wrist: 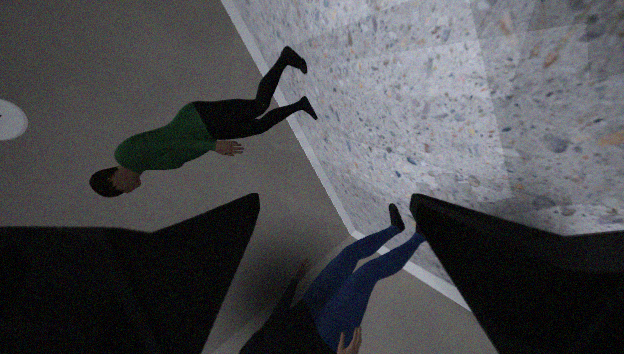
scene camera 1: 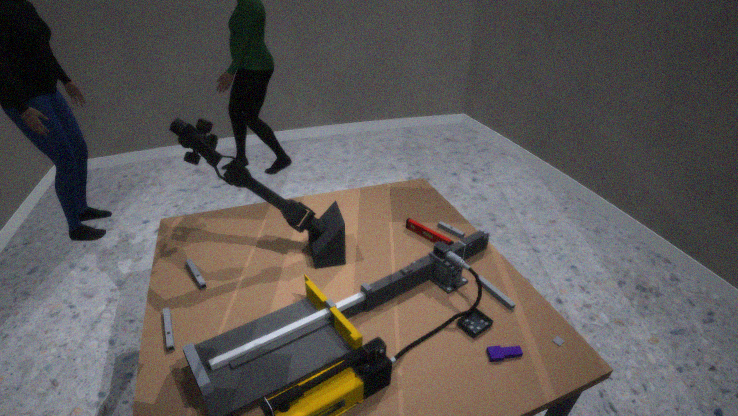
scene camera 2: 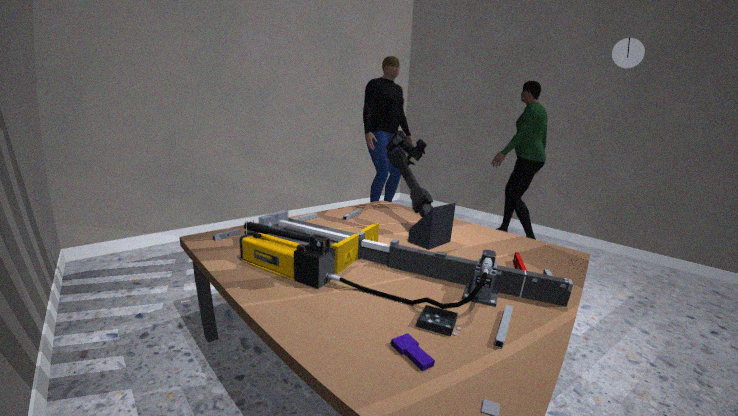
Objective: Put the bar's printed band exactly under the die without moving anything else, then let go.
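Seen in the pictures: gripper, fingertip midpoint: (wrist: 334,200) (scene camera 2: 419,159); arm's base, origin of the base link: (scene camera 1: 320,229) (scene camera 2: 431,218).
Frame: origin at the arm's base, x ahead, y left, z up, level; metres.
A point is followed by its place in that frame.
A long silver bar (scene camera 1: 268,335) {y -0.196, x 0.458, z -0.030 m} (scene camera 2: 374,245) {y 0.048, x 0.364, z -0.037 m} lies along the grey bed, passes the yellow upright plates (scene camera 1: 346,327) {y 0.019, x 0.482, z -0.008 m} (scene camera 2: 346,252) {y 0.034, x 0.472, z -0.045 m} and meets a dark rail (scene camera 1: 400,281) {y 0.225, x 0.290, z -0.039 m} (scene camera 2: 428,262) {y 0.228, x 0.288, z -0.051 m}. I cannot make out its printed band. A dark press head (scene camera 1: 447,271) (scene camera 2: 485,268) stands at the rail; I cannot make out the die there. A thin pale line crosses the rail beyond the head in scene camera 2. My gripper (scene camera 1: 198,140) {y -0.470, x -0.434, z 0.208 m} (wrist: 334,200) {y -0.470, x -0.434, z 0.208 m} is open and empty, raised high at the back left, far from the bar and facing the people.
A yellow-and-black pump (scene camera 1: 330,395) {y -0.054, x 0.686, z -0.016 m} (scene camera 2: 268,257) {y -0.060, x 0.704, z -0.051 m} feeds a black hose to the head. Short grey bars (scene camera 1: 195,273) {y -0.465, x 0.086, z -0.080 m} (scene camera 1: 167,329) {y -0.518, x 0.351, z -0.081 m} (scene camera 1: 497,293) {y 0.544, x 0.373, z -0.082 m}, a red level (scene camera 1: 428,230) {y 0.425, x -0.010, z -0.063 m}, a black tray (scene camera 1: 475,322) {y 0.425, x 0.465, z -0.098 m} and a purple piece (scene camera 1: 503,352) {y 0.451, x 0.607, z -0.086 m} lie around. Two people stand behind the table.
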